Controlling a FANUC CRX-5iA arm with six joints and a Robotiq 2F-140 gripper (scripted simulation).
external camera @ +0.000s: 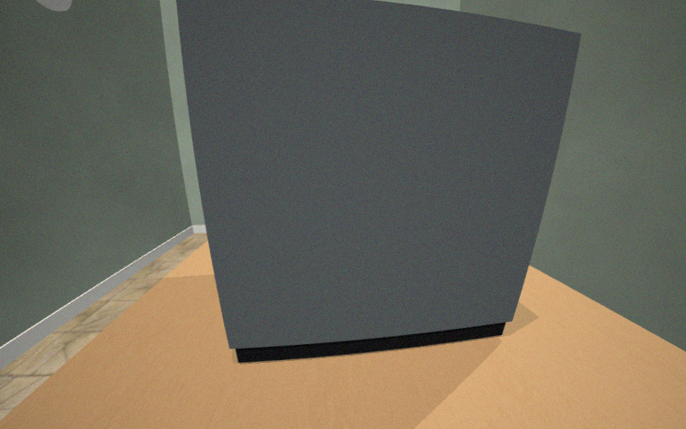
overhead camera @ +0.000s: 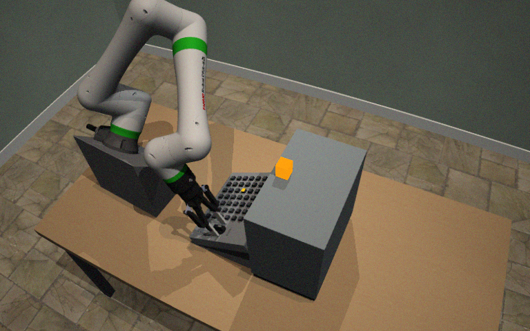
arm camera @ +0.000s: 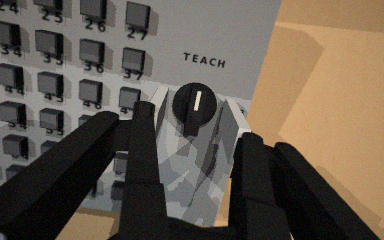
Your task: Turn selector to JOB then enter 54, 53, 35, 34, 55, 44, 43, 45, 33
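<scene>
Right now my hand is 20 mm short of the selector knob and 20 mm above it. Round my hand: sloped keypad (30 mm ahead, 110 mm to the left, 70 mm below).
</scene>
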